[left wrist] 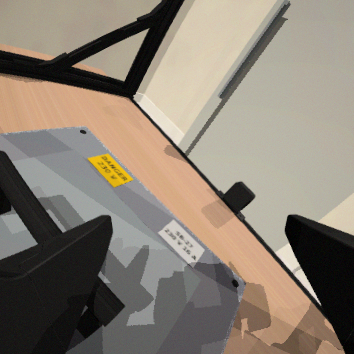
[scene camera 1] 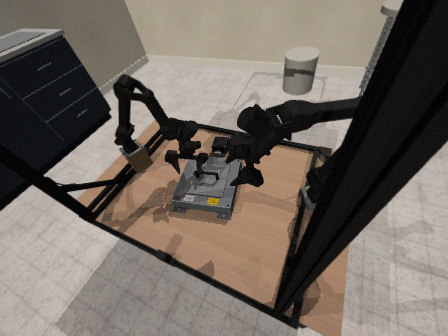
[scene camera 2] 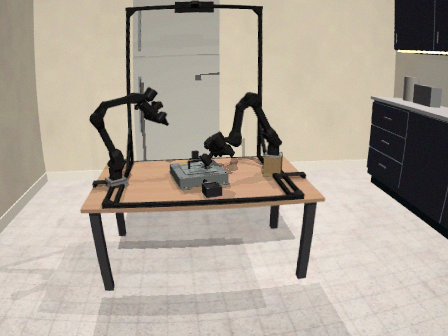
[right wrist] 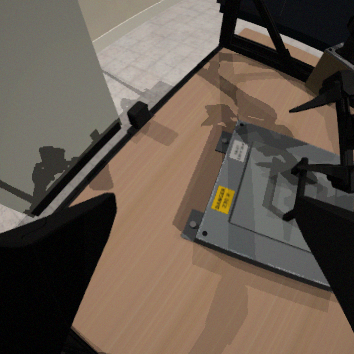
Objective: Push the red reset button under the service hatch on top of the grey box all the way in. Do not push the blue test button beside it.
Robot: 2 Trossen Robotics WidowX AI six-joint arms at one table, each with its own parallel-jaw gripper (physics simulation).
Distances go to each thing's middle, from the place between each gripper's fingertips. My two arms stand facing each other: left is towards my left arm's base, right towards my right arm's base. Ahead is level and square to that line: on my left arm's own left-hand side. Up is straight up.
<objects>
My right hand is 270 mm above the grey box [scene camera 1: 223, 206], 170 mm to the right of it and 170 mm short of it.
I see the grey box 11 cm below my left hand, 10 cm ahead of it and 5 cm to the right of it.
</objects>
